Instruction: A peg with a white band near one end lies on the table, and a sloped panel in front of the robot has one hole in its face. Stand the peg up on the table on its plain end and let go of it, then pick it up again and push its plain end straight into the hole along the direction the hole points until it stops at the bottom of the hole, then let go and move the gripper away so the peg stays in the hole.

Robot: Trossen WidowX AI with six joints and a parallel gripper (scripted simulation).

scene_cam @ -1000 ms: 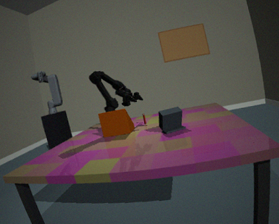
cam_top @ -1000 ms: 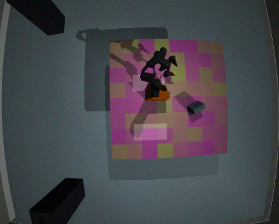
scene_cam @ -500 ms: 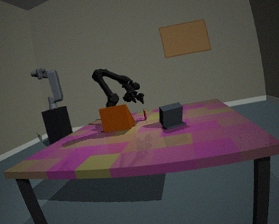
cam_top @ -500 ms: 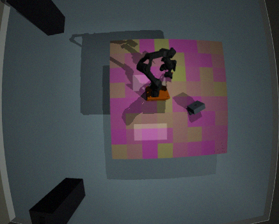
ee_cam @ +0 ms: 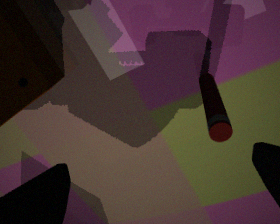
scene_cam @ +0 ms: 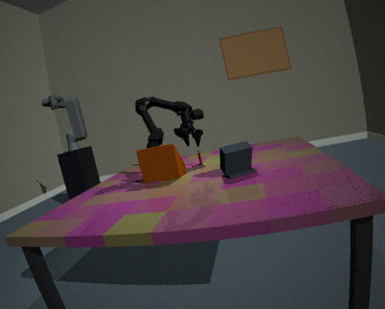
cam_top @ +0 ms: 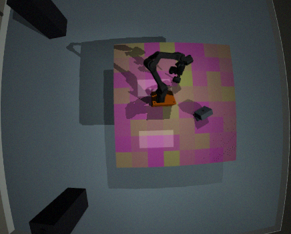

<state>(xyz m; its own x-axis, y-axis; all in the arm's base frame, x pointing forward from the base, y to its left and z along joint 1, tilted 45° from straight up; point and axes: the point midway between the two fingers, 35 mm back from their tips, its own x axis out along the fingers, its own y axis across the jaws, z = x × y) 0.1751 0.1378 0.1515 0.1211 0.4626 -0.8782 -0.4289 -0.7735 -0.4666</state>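
My gripper tip is 20 mm short of the peg, 30 mm to the right of it and 60 mm above it. Round my gripper tip: grey sloped panel: 240 mm ahead, 320 mm to the right, 40 mm below.
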